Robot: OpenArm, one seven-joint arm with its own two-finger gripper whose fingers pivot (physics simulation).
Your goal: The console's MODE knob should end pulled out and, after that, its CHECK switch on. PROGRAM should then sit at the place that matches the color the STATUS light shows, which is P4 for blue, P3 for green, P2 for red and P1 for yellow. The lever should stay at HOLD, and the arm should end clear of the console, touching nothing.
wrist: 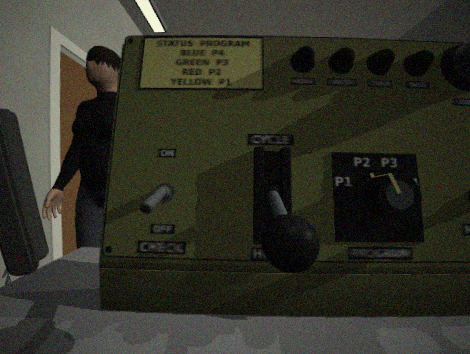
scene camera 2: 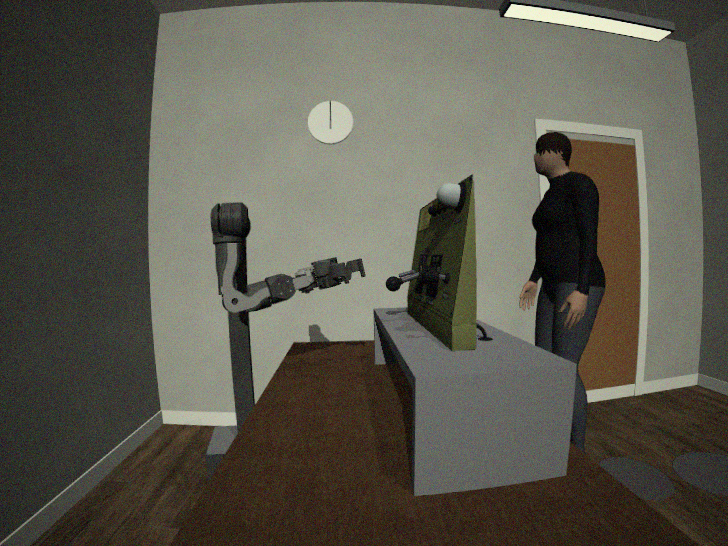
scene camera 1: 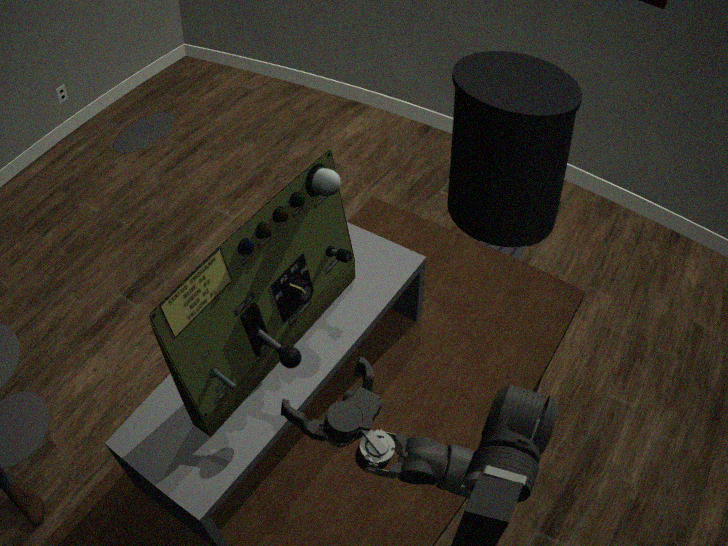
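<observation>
The green console (scene camera 1: 235,352) (scene camera 2: 464,305) (wrist: 210,115) stands apart from my gripper (scene camera 1: 324,383) (scene camera 2: 359,268), which is open before it; in the wrist view part of one finger shows. The CHECK switch (scene camera 1: 224,377) (wrist: 156,198) tilts down toward OFF. The CYCLE lever (scene camera 1: 289,356) (scene camera 2: 393,283) (wrist: 291,243) is low, at HOLD, its ball partly covering that label. The PROGRAM knob (scene camera 1: 296,290) (wrist: 400,195) has its yellow pointer up-left, seemingly at P2. The MODE knob (scene camera 1: 341,254) stands off the panel; whether it is pulled out I cannot tell. The large dome (scene camera 1: 326,181) (scene camera 2: 449,194) looks greyish white, its label unreadable.
The console rests on a grey bench (scene camera 1: 388,258) (scene camera 2: 493,411). Small dark lamps, one bluish (scene camera 1: 245,245), line its top beside a yellow placard (scene camera 1: 196,292) (wrist: 200,63). A person (scene camera 2: 567,235) (wrist: 87,165) stands behind. A black cylinder (scene camera 1: 510,158) stands beyond the bench.
</observation>
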